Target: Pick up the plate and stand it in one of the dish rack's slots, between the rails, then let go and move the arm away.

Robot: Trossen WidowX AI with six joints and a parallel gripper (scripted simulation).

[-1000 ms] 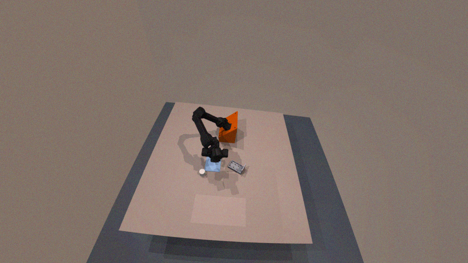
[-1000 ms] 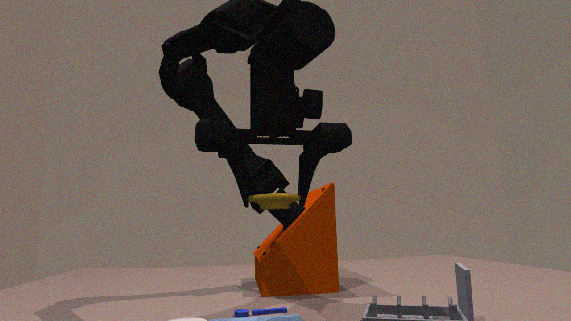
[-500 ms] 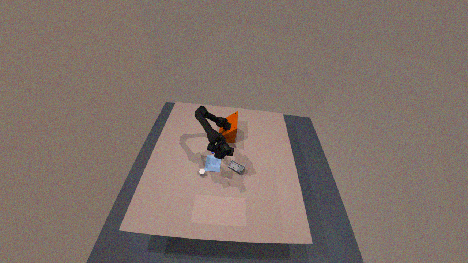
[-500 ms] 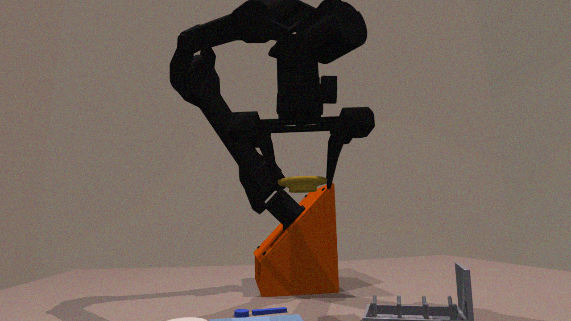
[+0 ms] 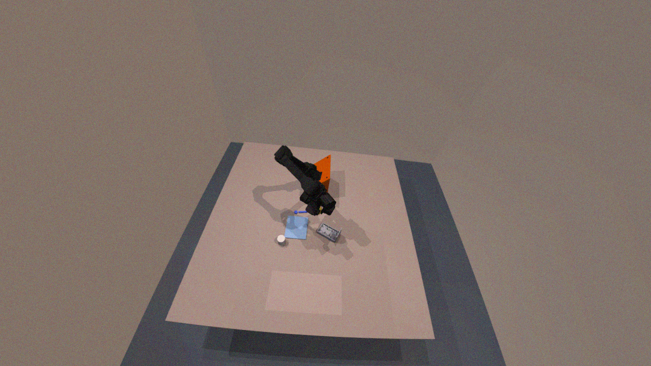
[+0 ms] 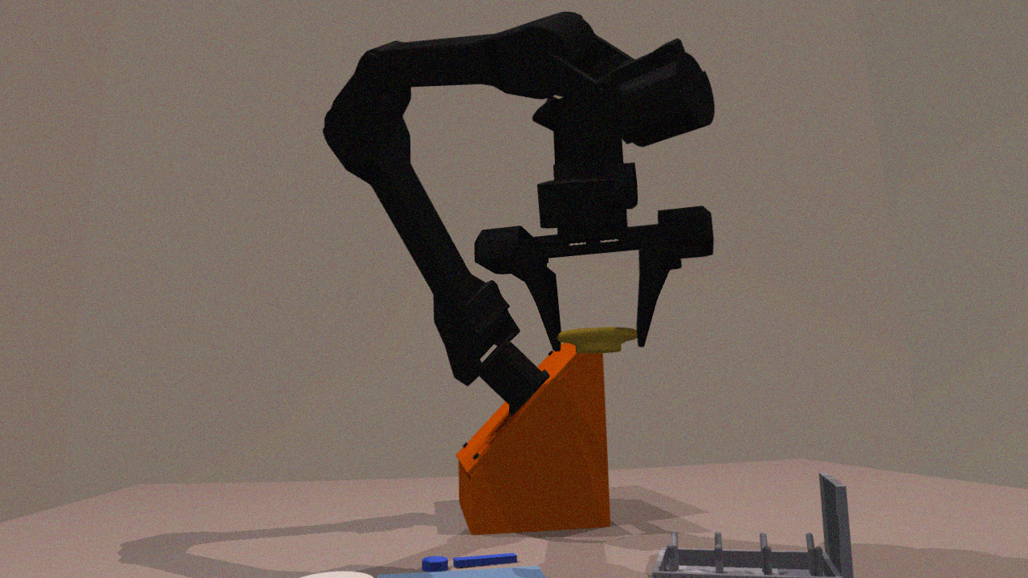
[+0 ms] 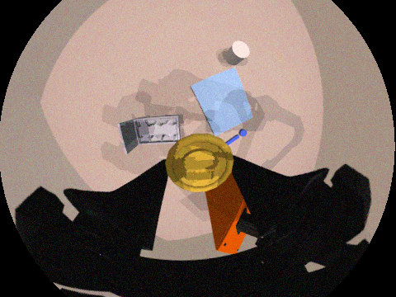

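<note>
My gripper tip is now 3 cm short of the grey dish rack, 10 cm to the right of it and 16 cm above it. Also, from my gripper tip: yellow plate 1 cm above; then white cup 15 cm ahead, 17 cm to the right, 16 cm below; then blue spoon 7 cm behind, 12 cm to the right, 18 cm below.
</note>
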